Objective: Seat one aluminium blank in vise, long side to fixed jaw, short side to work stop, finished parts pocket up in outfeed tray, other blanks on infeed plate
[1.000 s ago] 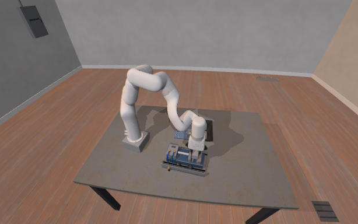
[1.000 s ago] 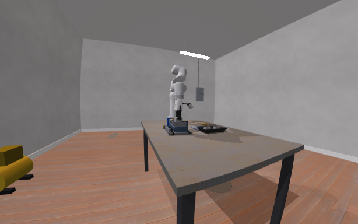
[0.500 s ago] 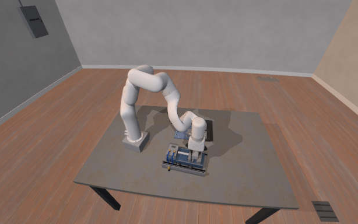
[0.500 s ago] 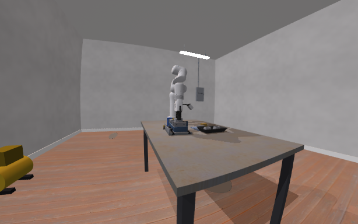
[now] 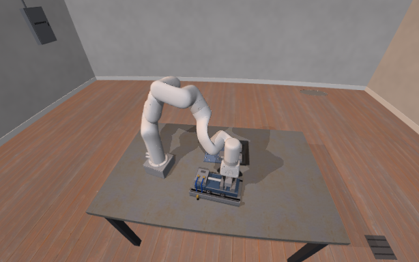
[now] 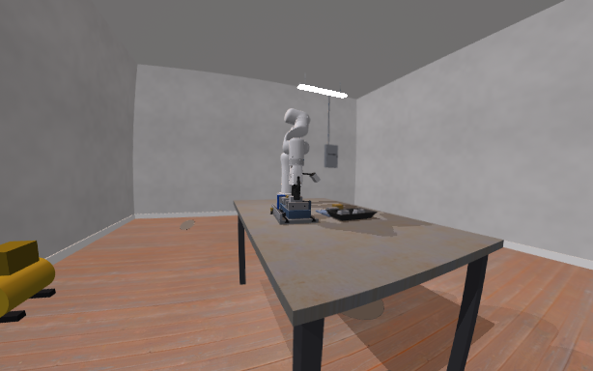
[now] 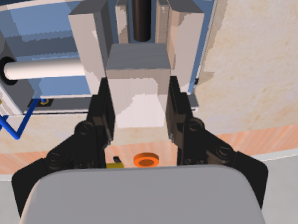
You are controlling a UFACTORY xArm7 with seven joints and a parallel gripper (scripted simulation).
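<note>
The white piston rod is 9 cm behind my hand, 5 cm below it and 1 cm to the left of it. The rest, counted from my hand: brass blank: 33 cm to the left, 18 cm behind, 10 cm below; then vise: 9 cm below, 7 cm behind, 1 cm to the left.
</note>
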